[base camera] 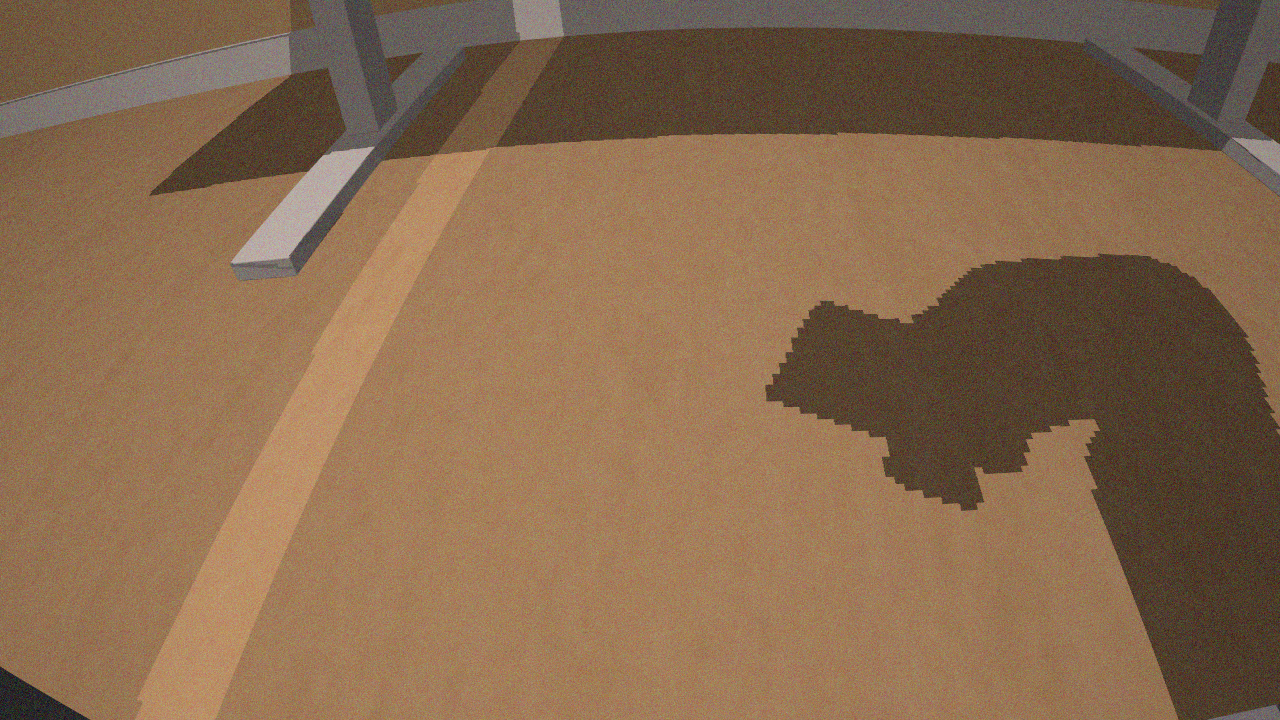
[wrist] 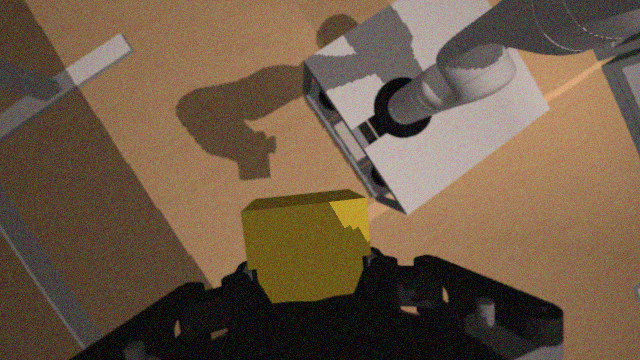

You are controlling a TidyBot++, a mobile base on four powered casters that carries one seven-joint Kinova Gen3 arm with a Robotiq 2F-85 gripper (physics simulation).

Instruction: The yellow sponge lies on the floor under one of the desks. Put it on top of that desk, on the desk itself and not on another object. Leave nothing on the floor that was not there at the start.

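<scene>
The yellow sponge is held between the two black fingers in the wrist view, high above the floor. My gripper is shut on it; the gripper itself does not show in the base camera view, where a shadow of the arm falls on the floor. A desk's legs show in the base camera view: a grey left leg with a foot and a right leg with a foot near the right edge. The desk top does not show in that view. In the wrist view a desk foot shows at the upper left.
My mobile base, a white-topped box carrying the arm, stands at the upper right of the wrist view. A dark shadow band lies on the floor between the desk legs in the base camera view. A grey wall base runs behind the desk.
</scene>
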